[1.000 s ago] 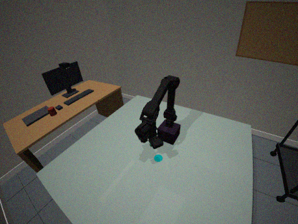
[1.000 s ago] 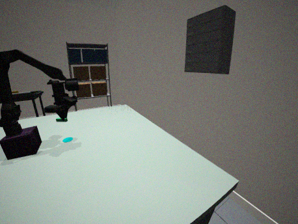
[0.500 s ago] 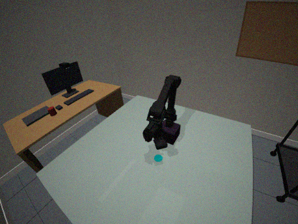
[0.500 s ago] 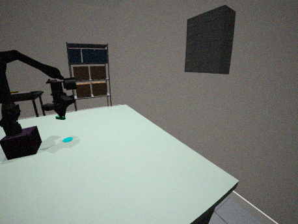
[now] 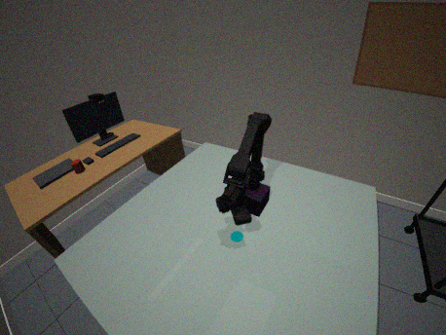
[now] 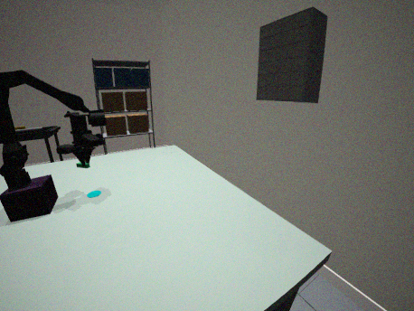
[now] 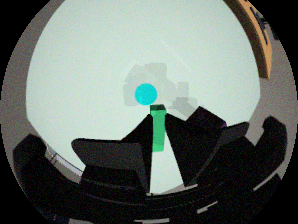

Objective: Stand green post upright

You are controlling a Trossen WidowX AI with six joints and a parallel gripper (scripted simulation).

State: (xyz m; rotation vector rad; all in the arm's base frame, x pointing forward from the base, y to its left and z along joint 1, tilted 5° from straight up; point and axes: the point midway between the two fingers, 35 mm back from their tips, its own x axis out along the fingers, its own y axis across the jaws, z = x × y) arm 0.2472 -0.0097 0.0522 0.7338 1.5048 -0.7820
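My gripper tip is now 140 mm above the cyan circle. From my gripper tip the other things lie so: green post 10 mm behind, 20 mm to the left.
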